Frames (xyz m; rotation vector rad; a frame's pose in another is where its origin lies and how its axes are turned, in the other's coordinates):
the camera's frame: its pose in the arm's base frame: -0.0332 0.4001 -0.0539 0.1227 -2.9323 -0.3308
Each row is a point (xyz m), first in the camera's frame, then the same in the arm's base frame.
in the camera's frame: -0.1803 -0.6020 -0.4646
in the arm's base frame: 0.2705 -0.2652 0.2217
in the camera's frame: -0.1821 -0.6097 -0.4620
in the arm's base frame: 0.2722 -0.2719 0.2172
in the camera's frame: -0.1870 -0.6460 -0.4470
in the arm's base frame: 0.2763 -0.3035 0.1937
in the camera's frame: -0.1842 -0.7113 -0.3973
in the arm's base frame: 0.2678 -0.3567 0.1317
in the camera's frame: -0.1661 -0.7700 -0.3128
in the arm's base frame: 0.2372 -0.3976 0.0406
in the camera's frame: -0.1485 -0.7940 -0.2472
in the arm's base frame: 0.2086 -0.4088 -0.0246
